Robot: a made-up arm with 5 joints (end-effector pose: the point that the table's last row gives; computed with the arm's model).
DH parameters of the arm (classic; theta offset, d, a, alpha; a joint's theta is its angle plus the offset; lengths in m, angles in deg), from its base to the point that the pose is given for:
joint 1: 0 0.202 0 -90
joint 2: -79.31 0 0.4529 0
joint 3: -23.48 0 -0.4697 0
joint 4: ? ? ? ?
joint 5: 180 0.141 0 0
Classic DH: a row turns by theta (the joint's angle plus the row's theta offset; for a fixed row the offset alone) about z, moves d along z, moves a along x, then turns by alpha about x.
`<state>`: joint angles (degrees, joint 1 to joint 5).
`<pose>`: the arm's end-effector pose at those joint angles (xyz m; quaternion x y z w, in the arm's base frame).
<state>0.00 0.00 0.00 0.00 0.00</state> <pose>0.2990 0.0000 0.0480 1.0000 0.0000 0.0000 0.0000</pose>
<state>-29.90 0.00 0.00 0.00 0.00</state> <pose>0.2592 -0.1490 0.0480 0.9662 -0.2580 0.0000 0.0000</pose>
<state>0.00 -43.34 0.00 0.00 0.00</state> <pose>0.3232 0.0000 0.2952 0.9293 0.0000 0.3693 0.0000</pose>
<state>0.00 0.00 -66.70 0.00 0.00</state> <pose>0.7192 0.0000 0.6075 0.8353 0.0000 0.5498 0.0000</pose>
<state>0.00 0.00 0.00 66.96 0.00</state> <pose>0.1017 0.0000 0.0317 0.8341 0.0000 -0.5516 0.0000</pose>
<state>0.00 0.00 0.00 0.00 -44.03</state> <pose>0.2990 0.0000 0.0480 0.9271 0.3748 0.0000 0.0000</pose>
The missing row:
joint 4: -77.21 0 -0.111 90
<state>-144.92 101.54 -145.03 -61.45 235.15</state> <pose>-0.7509 -0.5273 -0.0865 0.5999 -0.1061 -0.5596 0.5619</pose>
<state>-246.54 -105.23 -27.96 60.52 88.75</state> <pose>0.0084 -0.0193 0.6194 -0.7869 -0.1724 0.1141 0.5814</pose>
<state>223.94 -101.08 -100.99 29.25 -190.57</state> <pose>0.5860 0.5647 0.7381 0.0557 0.0287 -0.9560 0.2865</pose>
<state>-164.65 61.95 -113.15 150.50 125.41</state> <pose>-0.6724 -0.1846 0.0444 0.5306 0.3711 0.7179 0.2559</pose>
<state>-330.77 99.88 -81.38 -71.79 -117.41</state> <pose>0.4858 0.2718 -0.4198 0.2565 0.8562 0.3221 0.3120</pose>
